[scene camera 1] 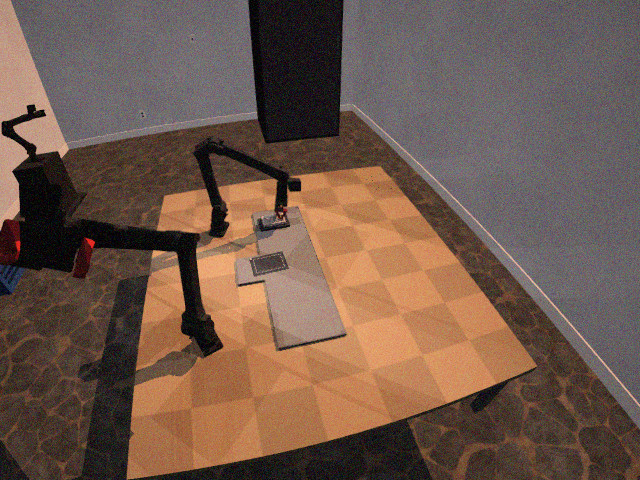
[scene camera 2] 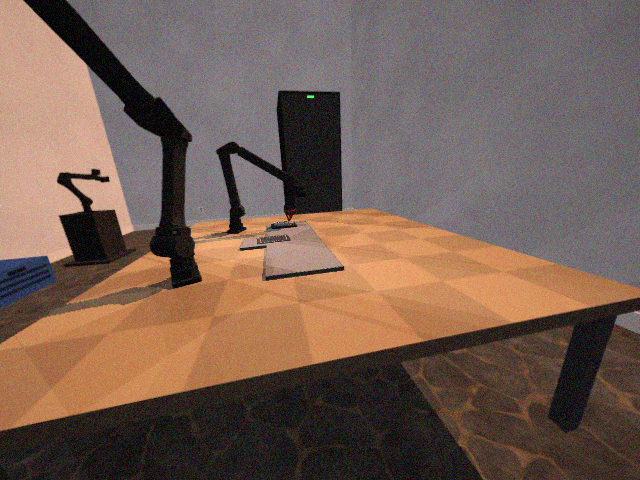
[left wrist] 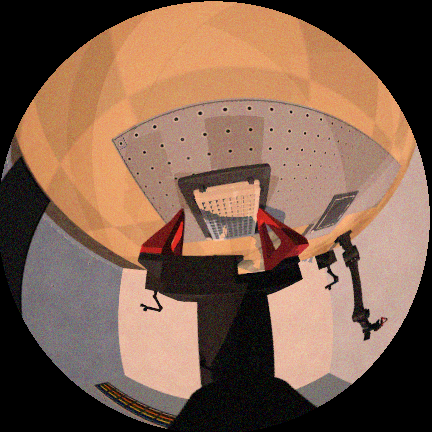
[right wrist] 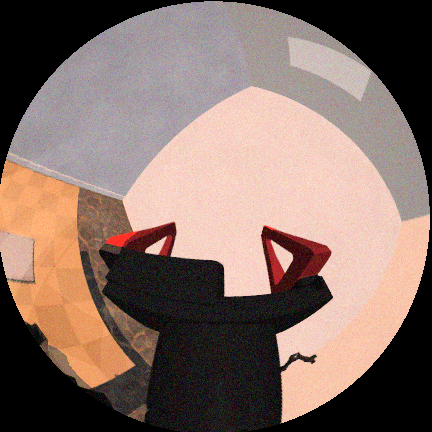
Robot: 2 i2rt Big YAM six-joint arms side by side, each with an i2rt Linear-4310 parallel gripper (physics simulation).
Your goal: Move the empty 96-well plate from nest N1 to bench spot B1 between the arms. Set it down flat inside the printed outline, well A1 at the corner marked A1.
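Frame: origin at the left arm's base, x left, y ahead, z down, level; centimetres.
Seen in the pictures: left gripper, fingertip midpoint: [scene camera 1: 280, 214] [scene camera 2: 290, 219] [left wrist: 221, 211]; right gripper, fingertip midpoint: [scene camera 1: 54, 262] [right wrist: 219, 228]; left arm's base at its link origin: [scene camera 1: 219, 229] [scene camera 2: 236, 231]; right arm's base at its link origin: [scene camera 1: 208, 341] [scene camera 2: 186, 278] [left wrist: 342, 235].
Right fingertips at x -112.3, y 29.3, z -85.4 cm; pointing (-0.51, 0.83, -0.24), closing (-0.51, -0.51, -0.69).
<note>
Offsets run from my right fingertips to a thing's top centre. "spot": to the spot under its first point. Level surfaces: height alone.
The pale 96-well plate {dx +120.0, dy +0.6, dz +81.5 cm} [scene camera 1: 270, 219] [left wrist: 231, 204] sits in the dark nest N1 {dx +120.0, dy +0.6, dz +81.9 cm} [left wrist: 225, 174], at the far end of the grey board in scene camera 1. My left gripper [scene camera 1: 280, 213] [scene camera 2: 290, 214] [left wrist: 221, 211] is open over the plate, its red fingertips apart toward the plate's two sides in the left wrist view; contact and exact height cannot be told. Bench spot B1 {spot: dx +87.4, dy +4.6, dz +83.9 cm} [scene camera 1: 268, 263] [scene camera 2: 273, 239] [left wrist: 336, 211] is a dark printed rectangle with a light outline, with no plate on it. Its A1 mark is not legible. My right gripper [scene camera 1: 45, 262] [right wrist: 219, 228] is open and empty, raised off the table's left side.
The grey board {dz +84.0 cm} [scene camera 1: 305, 304] [scene camera 2: 305, 260] [left wrist: 172, 135] lies on the checkered wooden table {dz +85.4 cm} [scene camera 1: 361, 397] [scene camera 2: 258, 335]. The right arm [scene camera 1: 188, 279] [scene camera 2: 173, 196] rises from the table near B1 in scene camera 1. A tall black cabinet [scene camera 1: 297, 67] [scene camera 2: 310, 155] stands behind the table.
</note>
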